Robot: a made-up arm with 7 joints.
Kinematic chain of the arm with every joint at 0, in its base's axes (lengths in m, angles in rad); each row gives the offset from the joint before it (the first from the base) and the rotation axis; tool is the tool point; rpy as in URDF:
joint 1: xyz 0 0 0 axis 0.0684 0.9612 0.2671
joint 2: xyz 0 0.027 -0.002 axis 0.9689 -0.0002 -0.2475
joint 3: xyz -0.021 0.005 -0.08 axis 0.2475 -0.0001 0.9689
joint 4: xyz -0.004 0 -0.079 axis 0.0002 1 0
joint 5: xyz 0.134 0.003 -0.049 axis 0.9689 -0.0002 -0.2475
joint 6: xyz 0.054 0 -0.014 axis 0.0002 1 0
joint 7: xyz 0.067 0 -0.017 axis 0.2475 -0.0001 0.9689
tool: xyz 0 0 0 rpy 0 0.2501 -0.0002
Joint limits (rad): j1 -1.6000..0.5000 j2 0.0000..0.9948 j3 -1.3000..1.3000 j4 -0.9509..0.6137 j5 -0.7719..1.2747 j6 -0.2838..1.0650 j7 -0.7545..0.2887
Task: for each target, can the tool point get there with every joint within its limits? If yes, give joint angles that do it. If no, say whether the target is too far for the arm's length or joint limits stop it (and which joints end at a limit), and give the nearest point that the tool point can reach.
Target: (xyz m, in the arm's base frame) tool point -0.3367 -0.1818 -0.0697
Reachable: no: joint limits stop it (at a limit: joint 1, joint 2, joint 3, joint 4, joint 5, joint 6) | nearest point -0.2051 -0.1524 -0.2699 | short by 0.241 m
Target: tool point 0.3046 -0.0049 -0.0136
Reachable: yes | joints -0.6340 0.3913 -0.1308 -0.1907 -0.2824 -0.1207 -0.5950
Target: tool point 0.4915 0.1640 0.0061
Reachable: no: too far | nearest point 0.3986 0.1370 0.0057 | short by 0.097 m
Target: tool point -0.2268 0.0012 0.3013
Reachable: no: joint limits stop it (at a limit: joint 1, joint 2) | nearest point -0.0730 0.0581 0.1807 | short by 0.204 m
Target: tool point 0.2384 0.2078 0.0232
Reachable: yes | joints -0.2292 0.8561 0.6081 -0.3785 -0.1972 0.7579 0.1176
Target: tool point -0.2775 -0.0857 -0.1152
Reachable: no: joint limits stop it (at a limit: joint 1, joint 3, joint 5, joint 6) | nearest point -0.1442 -0.0582 -0.2147 | short by 0.169 m
